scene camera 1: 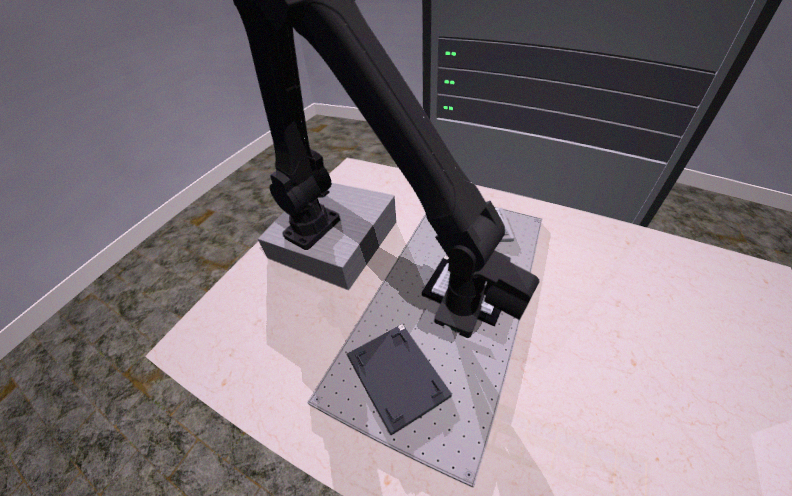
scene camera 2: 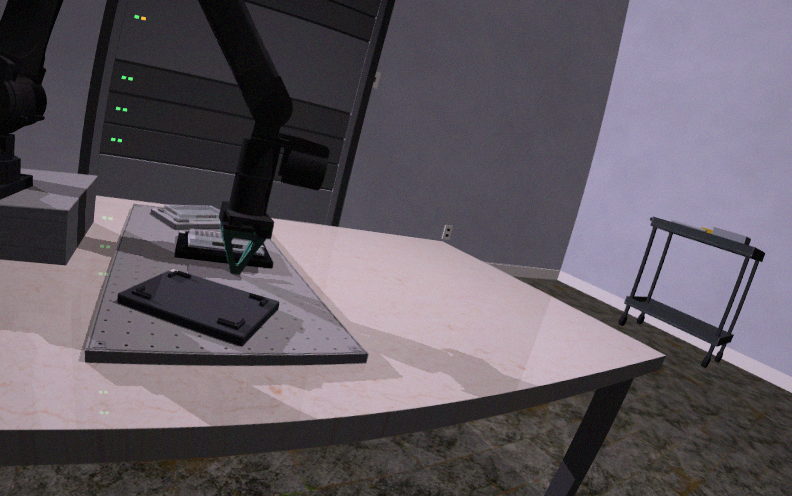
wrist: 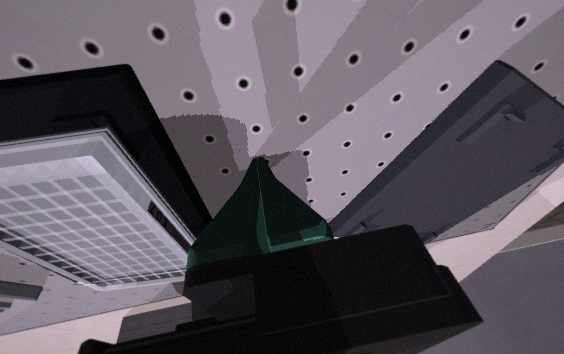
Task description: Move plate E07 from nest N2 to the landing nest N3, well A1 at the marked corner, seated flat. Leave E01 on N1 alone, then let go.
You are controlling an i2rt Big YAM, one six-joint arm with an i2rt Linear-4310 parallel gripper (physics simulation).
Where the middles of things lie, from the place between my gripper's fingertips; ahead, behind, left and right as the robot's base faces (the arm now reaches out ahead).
Labels:
Right now my hand is 20 mm past the black nest [scene camera 2: 182,250], 100 mm to the right of it and 10 mm below it.

